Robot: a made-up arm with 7 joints.
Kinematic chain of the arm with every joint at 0, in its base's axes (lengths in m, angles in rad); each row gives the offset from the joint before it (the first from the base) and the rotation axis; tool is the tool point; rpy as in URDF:
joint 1: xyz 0.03 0.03 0.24 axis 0 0.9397 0.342
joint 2: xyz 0 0.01 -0.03 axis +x
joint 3: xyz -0.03 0 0.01 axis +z
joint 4: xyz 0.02 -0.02 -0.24 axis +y
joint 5: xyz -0.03 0 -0.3 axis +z
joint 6: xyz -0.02 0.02 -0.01 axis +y
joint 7: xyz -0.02 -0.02 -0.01 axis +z
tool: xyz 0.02 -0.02 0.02 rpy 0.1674 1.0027 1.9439
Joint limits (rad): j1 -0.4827..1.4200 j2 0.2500..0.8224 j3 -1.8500..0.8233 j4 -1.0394..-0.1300 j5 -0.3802..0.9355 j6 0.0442..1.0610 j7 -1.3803..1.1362
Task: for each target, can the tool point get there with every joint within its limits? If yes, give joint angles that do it. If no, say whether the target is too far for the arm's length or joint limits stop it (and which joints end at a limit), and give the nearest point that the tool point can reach.
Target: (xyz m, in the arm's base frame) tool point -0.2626 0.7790 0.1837
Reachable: no: too far | nearest point -0.2261 0.4599 0.1086 | short by 0.330 m
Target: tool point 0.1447 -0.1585 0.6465
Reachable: no: joint limits stop it (at a limit: joint 1, joint 2, joint 3, joint 4, joint 5, joint 6) | nearest point -0.3889 -0.2432 0.2366 | short by 0.678 m
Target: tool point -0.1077 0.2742 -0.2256
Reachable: yes | joints 0.5607 0.4700 0.2811 -0.6605 0.6865 0.9810 0.0837
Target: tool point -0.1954 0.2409 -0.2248
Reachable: yes | joints 0.4157 0.7578 -1.1571 -0.6007 0.6085 0.9826 0.0384
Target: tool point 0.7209 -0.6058 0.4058
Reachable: no: too far | nearest point 0.3990 -0.0560 -0.0845 | short by 0.804 m
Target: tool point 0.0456 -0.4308 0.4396
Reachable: no: joint limits stop it (at a limit: joint 1, joint 2, joint 3, joint 4, joint 5, joint 6) | nearest point -0.3879 -0.2576 0.2319 | short by 0.511 m
